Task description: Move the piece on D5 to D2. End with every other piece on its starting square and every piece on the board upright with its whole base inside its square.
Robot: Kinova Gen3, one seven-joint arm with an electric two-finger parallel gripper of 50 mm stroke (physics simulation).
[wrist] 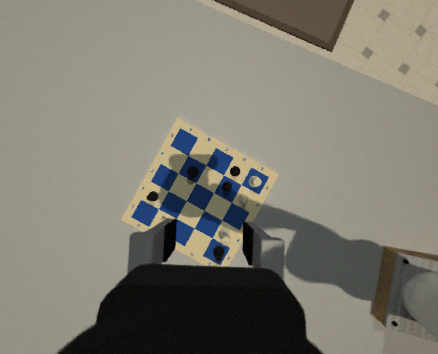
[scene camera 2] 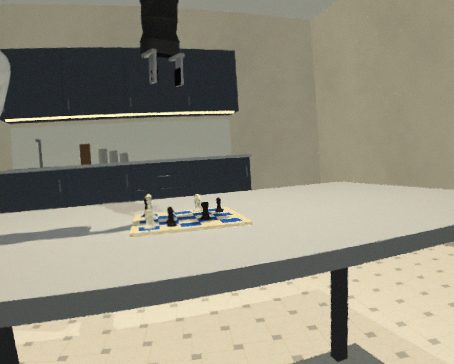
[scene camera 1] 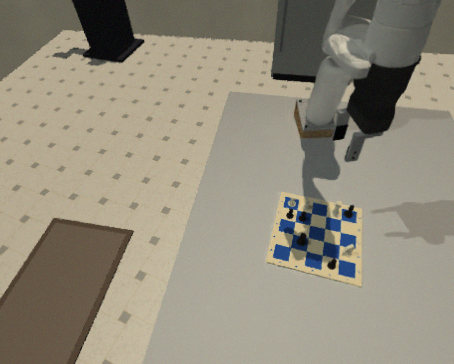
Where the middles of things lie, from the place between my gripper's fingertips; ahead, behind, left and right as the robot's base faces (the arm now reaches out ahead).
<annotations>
I see the chessboard (scene camera 1: 327,236) 28 cm below my hand, 2 cm ahead of it and 1 cm to the left of it.
</annotations>
